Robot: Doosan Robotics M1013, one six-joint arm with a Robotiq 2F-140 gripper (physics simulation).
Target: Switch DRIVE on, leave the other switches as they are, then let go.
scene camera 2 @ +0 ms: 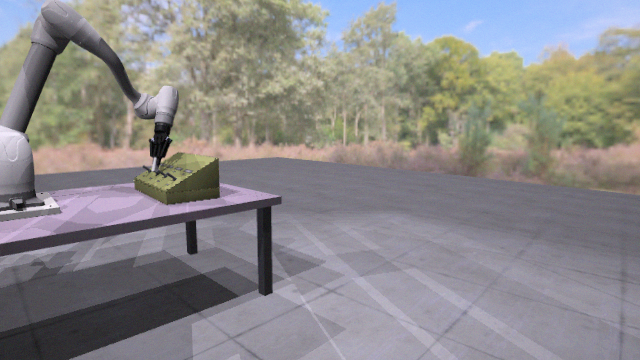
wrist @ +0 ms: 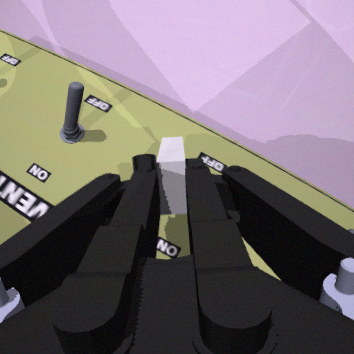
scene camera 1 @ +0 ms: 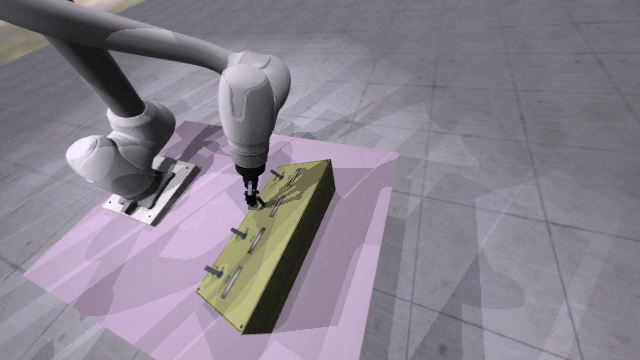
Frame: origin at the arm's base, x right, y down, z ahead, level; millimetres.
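Where they show: gripper, between the fingertips: point(scene camera 2: 154, 172) point(wrist: 173, 155) point(scene camera 1: 252, 208); arm's base, origin of its link: point(scene camera 2: 13, 204) point(scene camera 1: 148, 188).
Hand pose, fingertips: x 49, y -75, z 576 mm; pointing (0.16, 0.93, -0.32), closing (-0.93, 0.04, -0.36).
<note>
Each offset is from my fingertips to the top centre of the thing. "*": to the spot under its first point. Level surfaces: height alone.
An olive sloped switch panel point(scene camera 1: 285, 230) point(scene camera 2: 202, 175) point(wrist: 40, 95) carries several grey levers in a row. My gripper point(scene camera 1: 253, 206) point(scene camera 2: 155, 166) point(wrist: 173, 155) is shut and empty, its pale fingertips low over the panel's base-side edge, close beside the second lever @[dx -26, dy -34, dz +22 mm] point(scene camera 1: 261, 201) from the far end. In the wrist view the fingers hide that lever, between an OFF label @[* dx -32, dy +33, dz -8 mm] point(wrist: 212, 162) and an ON label @[* dx -18, dy -6, dz +67 mm] point(wrist: 167, 247); its position and any contact cannot be told. The VENT lever @[dx +90, dy -21, dz -12 mm] point(scene camera 1: 239, 233) point(wrist: 74, 107) leans towards OFF. The DRIVE name is not readable in any view.
The far end lever @[dx -146, dy -21, dz +31 mm] point(scene camera 1: 276, 175) and the near end lever @[dx +208, dy -21, dz -33 mm] point(scene camera 1: 214, 271) stand on the same panel. The panel rests on a pink table @[dy +110 mm] point(scene camera 1: 165, 280) point(scene camera 2: 250, 196). The arm's base plate point(scene camera 1: 150, 216) point(scene camera 2: 50, 202) is on the table, across from the levers.
</note>
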